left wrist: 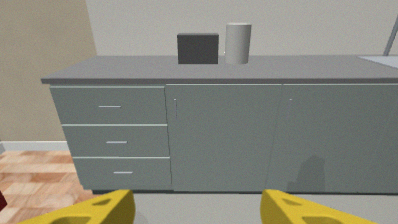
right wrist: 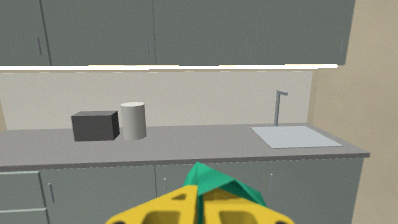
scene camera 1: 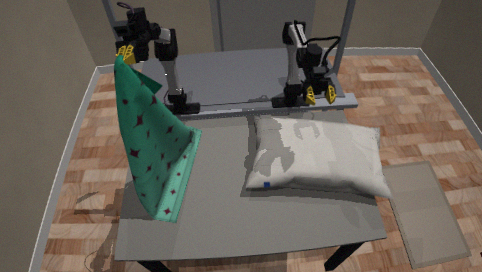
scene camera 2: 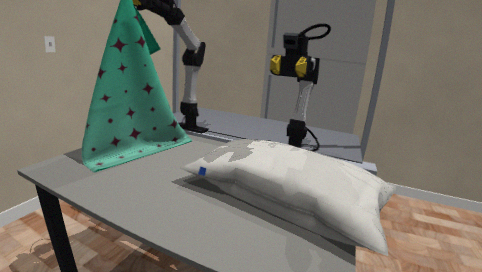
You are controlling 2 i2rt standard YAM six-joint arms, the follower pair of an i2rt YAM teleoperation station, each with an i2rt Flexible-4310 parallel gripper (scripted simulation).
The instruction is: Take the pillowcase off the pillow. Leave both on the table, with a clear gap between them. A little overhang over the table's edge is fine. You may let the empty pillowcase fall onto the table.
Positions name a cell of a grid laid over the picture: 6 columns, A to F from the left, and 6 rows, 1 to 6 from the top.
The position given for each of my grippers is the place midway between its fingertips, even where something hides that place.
Observation:
In view: my left gripper (scene camera 2: D2), my right gripper (right wrist: D6), a green pillowcase (scene camera 2: B3) and a white pillow (scene camera 2: E5).
The green pillowcase is seen too in scene camera 1 (scene camera 1: B4). The white pillow shows as well in scene camera 1 (scene camera 1: D4). My left gripper also shows in the left wrist view (left wrist: C6) and in scene camera 1 (scene camera 1: E3).

